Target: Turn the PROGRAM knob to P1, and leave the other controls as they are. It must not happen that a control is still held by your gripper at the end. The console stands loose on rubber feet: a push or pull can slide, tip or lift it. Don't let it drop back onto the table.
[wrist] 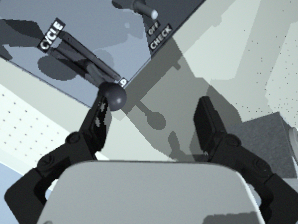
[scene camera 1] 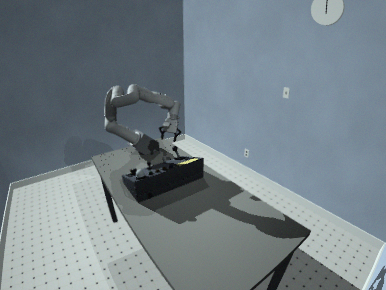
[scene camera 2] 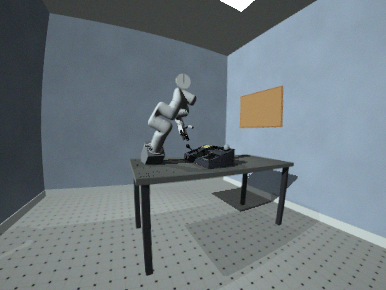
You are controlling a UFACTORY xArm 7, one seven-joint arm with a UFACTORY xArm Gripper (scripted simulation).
Labels:
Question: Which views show the dark console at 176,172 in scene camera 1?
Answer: The wrist view, scene camera 1 and scene camera 2: all of them.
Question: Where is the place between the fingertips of my gripper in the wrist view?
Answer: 152,107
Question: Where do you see a dark console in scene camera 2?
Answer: At 213,157

